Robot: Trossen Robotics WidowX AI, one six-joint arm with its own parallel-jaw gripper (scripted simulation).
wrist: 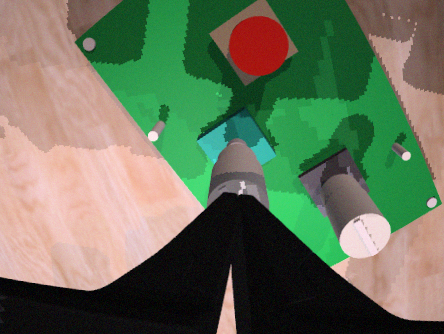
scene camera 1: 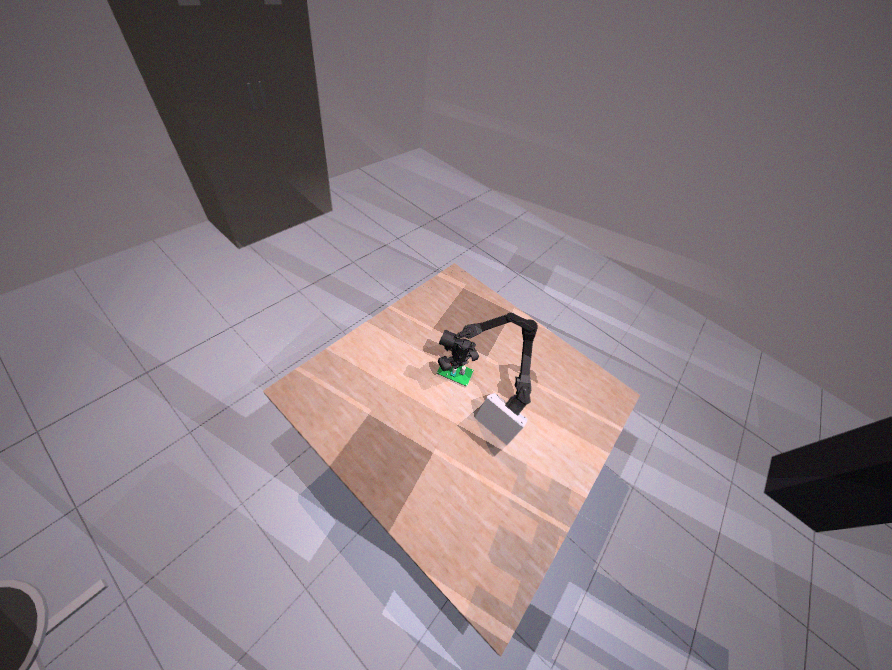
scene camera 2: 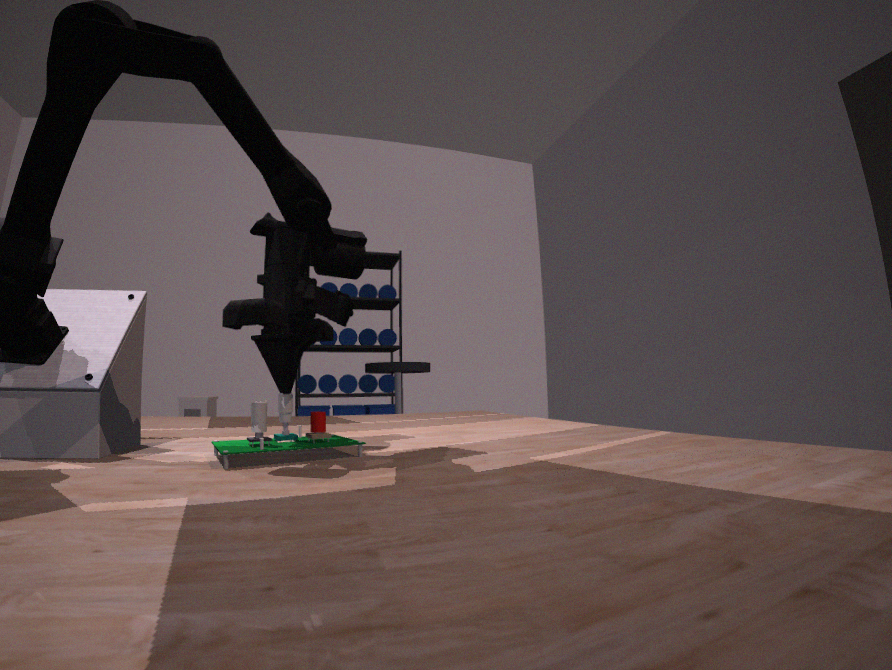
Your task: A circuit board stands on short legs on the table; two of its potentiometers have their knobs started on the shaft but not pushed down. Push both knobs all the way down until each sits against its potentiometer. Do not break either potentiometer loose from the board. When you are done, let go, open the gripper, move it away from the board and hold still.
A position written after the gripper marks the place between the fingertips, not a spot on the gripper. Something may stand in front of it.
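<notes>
The gripper [scene camera 2: 285, 394], also in the wrist view [wrist: 235, 208]. Grey knob [wrist: 237, 171]. Grey knob [wrist: 362, 230].
</notes>
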